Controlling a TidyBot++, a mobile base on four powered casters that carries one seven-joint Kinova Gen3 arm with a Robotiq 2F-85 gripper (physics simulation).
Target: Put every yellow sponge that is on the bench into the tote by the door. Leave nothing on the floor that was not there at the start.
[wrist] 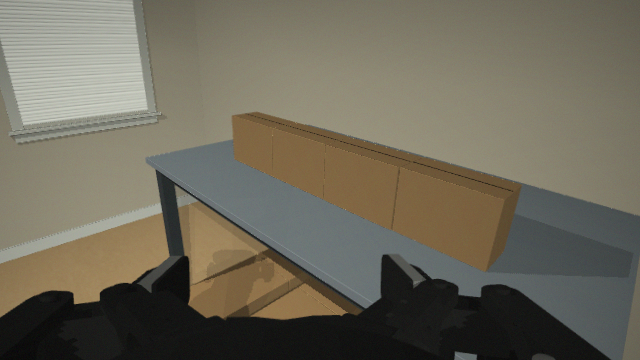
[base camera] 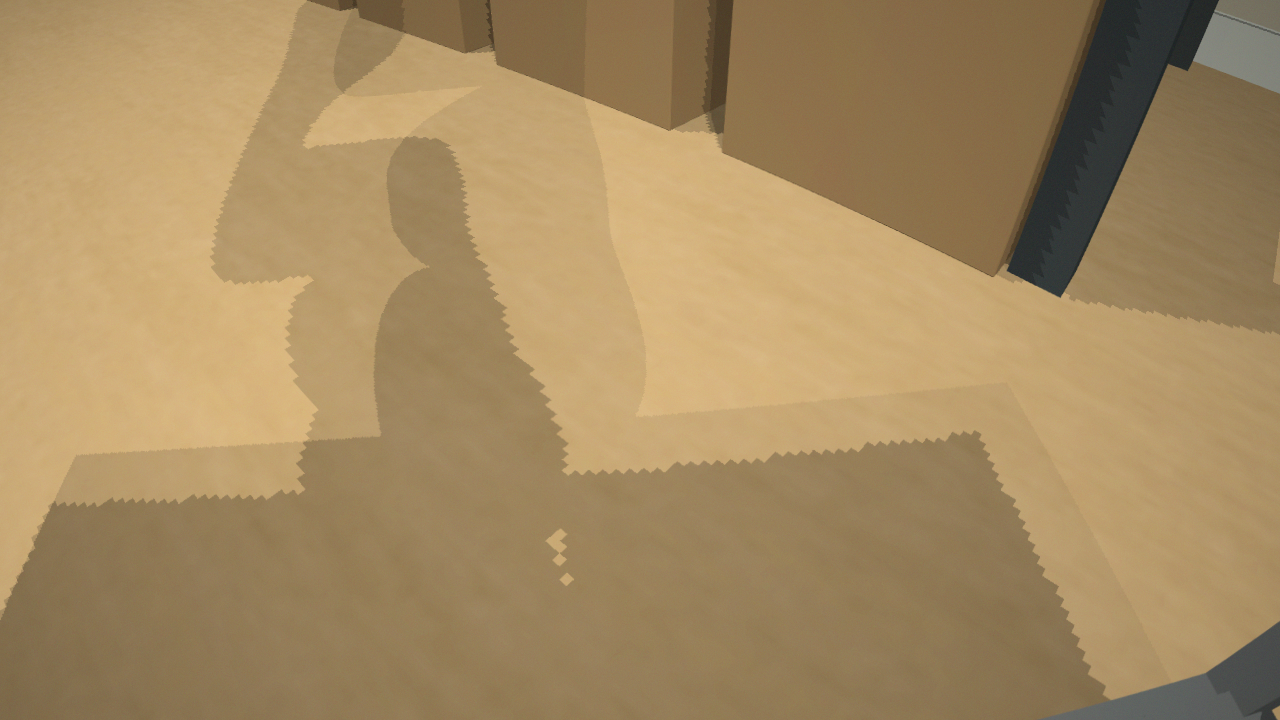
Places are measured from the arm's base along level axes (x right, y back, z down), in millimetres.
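Pixels of known places: gripper, fingertip midpoint: (wrist: 287,276).
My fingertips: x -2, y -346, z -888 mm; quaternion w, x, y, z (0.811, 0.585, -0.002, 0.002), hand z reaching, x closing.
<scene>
Behind a point stands the place of what it marks.
The blue-grey bench (wrist: 280,210) {x -34, y -1122, z -518 mm} runs from the left back to the lower right in the wrist view, and its dark leg (base camera: 1087,143) {x 387, y -506, z 264 mm} (wrist: 170,215) {x -521, y -1565, z -266 mm} also shows in the base camera view. No yellow sponge shows on the visible part of the bench top; the row of boxes hides some of the surface behind it. The tote and the door do not show in either view. My gripper (wrist: 287,276) {x -2, y -346, z -888 mm} is open and empty, with its fingers wide apart, and appears in front of the bench's front edge.
Several brown cardboard boxes (wrist: 445,215) {x 353, y -901, z -616 mm} stand in a long row on the bench. More large brown boxes (base camera: 895,116) {x 275, y -604, z 294 mm} stand on the floor under it. A window with a white blind (wrist: 75,65) {x -1388, y -2596, z -795 mm} is at the left. Shadows of the robot lie across the wooden floor (base camera: 805,268) {x 193, y -538, z 396 mm}.
</scene>
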